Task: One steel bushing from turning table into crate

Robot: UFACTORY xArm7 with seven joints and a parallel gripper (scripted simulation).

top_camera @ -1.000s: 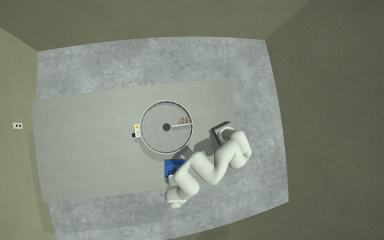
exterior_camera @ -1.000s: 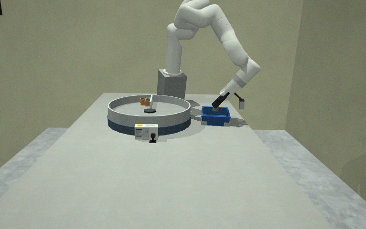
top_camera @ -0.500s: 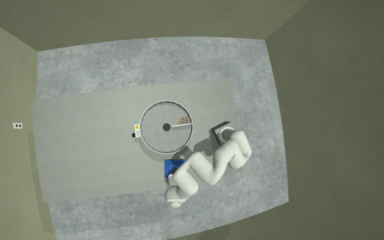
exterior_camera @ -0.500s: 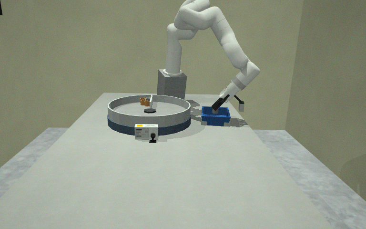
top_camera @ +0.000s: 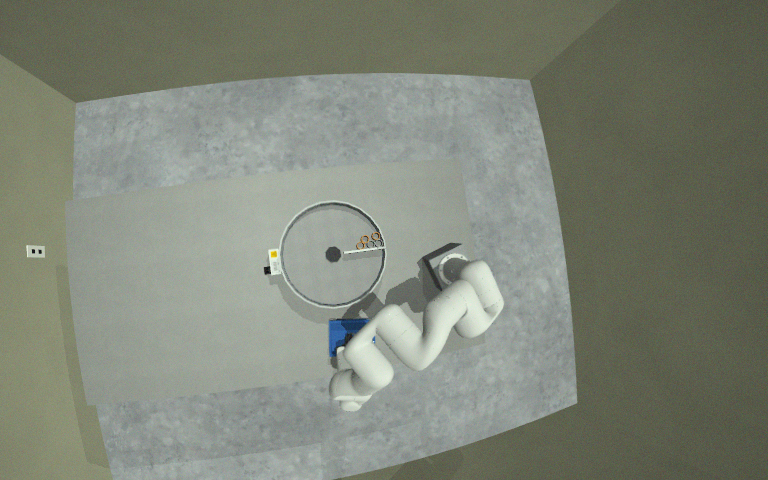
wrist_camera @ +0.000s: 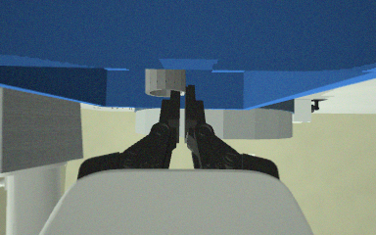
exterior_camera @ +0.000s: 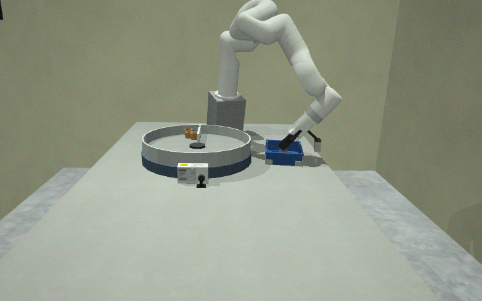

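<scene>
Right now the blue crate is 4 cm below my hand and 1 cm behind it. Round my hand: round turning table 35 cm to the right, 5 cm ahead, 1 cm below.
</scene>
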